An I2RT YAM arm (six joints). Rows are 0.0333 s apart.
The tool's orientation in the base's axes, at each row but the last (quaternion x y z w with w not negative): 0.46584, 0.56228, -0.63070, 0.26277; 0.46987, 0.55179, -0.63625, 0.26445; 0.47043, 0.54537, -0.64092, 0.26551; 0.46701, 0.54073, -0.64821, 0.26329; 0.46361, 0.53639, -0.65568, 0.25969; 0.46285, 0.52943, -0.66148, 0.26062; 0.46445, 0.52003, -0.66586, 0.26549; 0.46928, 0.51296, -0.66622, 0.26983; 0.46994, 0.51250, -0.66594, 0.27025
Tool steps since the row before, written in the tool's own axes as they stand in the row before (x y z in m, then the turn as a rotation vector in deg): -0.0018, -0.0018, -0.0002, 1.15, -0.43, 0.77; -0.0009, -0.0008, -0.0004, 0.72, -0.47, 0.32; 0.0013, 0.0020, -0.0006, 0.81, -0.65, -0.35; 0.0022, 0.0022, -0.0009, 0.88, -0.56, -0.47; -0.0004, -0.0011, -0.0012, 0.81, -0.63, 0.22; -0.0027, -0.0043, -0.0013, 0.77, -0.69, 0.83; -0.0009, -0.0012, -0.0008, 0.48, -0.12, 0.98; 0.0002, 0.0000, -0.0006, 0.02, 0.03, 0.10; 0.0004, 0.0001, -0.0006, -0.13, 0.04, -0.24
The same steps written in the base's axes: -0.0007, 0.0003, 0.0024, -1.08, -0.41, -0.87; -0.0002, 0.0004, 0.0012, -0.80, -0.06, -0.44; 0.0014, 0.0003, -0.0020, -0.78, 0.64, -0.42; 0.0012, 0.0006, -0.0029, -0.70, 0.74, -0.52; -0.0004, 0.0014, 0.0009, -0.95, 0.10, -0.43; -0.0020, 0.0021, 0.0044, -1.19, -0.46, -0.36; -0.0003, 0.0010, 0.0013, -0.64, -0.82, -0.35; 0.0001, 0.0006, -0.0002, -0.02, -0.10, -0.03; 0.0001, 0.0006, -0.0004, 0.17, 0.20, 0.09
